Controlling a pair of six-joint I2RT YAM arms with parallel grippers.
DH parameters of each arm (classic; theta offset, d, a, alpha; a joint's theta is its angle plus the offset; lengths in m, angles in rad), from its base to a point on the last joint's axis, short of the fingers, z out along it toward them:
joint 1: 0 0.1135 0.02 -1.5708
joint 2: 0 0 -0.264 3.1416
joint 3: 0.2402 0 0.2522 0
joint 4: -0.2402 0 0.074 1.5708
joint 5: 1.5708 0 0 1.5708
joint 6: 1.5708 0.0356 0 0
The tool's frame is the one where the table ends.
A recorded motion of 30 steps. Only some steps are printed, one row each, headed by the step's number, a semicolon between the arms.
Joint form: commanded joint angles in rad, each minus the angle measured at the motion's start. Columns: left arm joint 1, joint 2, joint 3, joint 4, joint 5, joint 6; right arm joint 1, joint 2, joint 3, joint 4, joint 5, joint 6.
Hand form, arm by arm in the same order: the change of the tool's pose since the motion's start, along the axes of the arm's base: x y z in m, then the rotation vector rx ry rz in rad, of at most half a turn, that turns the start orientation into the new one. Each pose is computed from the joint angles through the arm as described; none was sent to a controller.
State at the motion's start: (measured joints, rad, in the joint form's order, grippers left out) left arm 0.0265 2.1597 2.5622 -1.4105 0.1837 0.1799; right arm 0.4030 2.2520 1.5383 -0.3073 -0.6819 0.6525
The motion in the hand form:
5: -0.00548 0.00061 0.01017 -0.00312 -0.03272 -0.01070; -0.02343 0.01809 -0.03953 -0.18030 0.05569 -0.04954
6: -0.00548 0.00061 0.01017 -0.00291 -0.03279 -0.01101; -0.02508 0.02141 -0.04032 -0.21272 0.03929 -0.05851
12: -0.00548 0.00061 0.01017 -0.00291 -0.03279 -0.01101; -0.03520 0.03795 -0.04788 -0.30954 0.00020 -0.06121
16: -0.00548 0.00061 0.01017 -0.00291 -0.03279 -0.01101; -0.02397 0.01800 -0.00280 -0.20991 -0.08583 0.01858
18: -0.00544 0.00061 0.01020 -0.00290 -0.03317 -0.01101; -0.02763 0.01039 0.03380 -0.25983 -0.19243 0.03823
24: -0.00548 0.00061 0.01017 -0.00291 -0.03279 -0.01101; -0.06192 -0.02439 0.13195 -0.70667 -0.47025 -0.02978
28: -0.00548 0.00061 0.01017 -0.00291 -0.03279 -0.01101; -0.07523 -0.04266 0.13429 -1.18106 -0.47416 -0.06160
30: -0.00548 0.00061 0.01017 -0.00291 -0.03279 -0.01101; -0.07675 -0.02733 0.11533 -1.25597 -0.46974 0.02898
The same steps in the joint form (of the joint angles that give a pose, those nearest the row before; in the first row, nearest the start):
5: 0.0027 -0.0172 0.0117 0.0020 0.0107 0.0092; 0.0691 0.0454 -0.0630 0.0061 0.1793 0.0446
6: 0.0027 -0.0172 0.0117 0.0020 0.0107 0.0095; 0.0801 0.0458 -0.0629 0.0057 0.2201 0.0446
12: 0.0027 -0.0172 0.0117 0.0020 0.0107 0.0095; 0.1312 0.0599 -0.0626 0.0031 0.3338 0.0442
16: 0.0027 -0.0172 0.0117 0.0020 0.0107 0.0095; 0.0725 -0.0404 -0.0530 -0.0419 0.2232 -0.0790
18: 0.0027 -0.0171 0.0119 0.0022 0.0107 0.0095; 0.0656 -0.1351 -0.0530 -0.1011 0.2861 -0.1625
24: 0.0027 -0.0172 0.0117 0.0020 0.0107 0.0095; 0.0690 -0.4185 -0.0530 -0.3490 0.7713 -0.3716
28: 0.0027 -0.0172 0.0117 0.0020 0.0107 0.0095; 0.0809 -0.4357 -0.0515 -0.5184 1.2077 -0.4471
30: 0.0027 -0.0172 0.0117 0.0020 0.0107 0.0095; 0.1221 -0.3822 -0.0519 -0.5302 1.2577 -0.4807

